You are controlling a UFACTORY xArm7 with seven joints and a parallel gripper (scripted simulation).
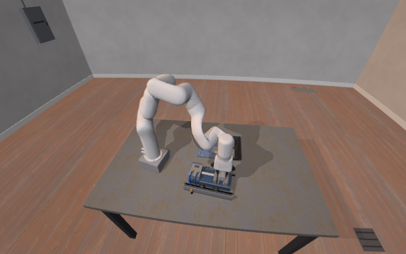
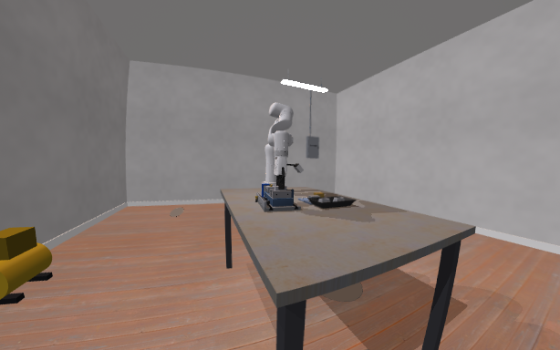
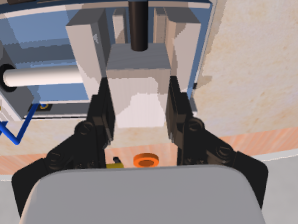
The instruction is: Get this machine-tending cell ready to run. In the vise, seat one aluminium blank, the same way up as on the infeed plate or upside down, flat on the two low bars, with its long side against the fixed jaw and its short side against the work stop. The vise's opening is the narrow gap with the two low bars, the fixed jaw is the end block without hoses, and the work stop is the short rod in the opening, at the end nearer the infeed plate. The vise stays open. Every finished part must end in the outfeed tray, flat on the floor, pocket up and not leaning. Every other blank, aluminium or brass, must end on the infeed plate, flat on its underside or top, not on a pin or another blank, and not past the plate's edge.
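Now: the white piston rod 9 cm behind my hand and 4 cm below it. From my hand the other things lie so: brass blank: 18 cm behind, 33 cm to the left, 10 cm below; vise: 7 cm behind, 8 cm below.
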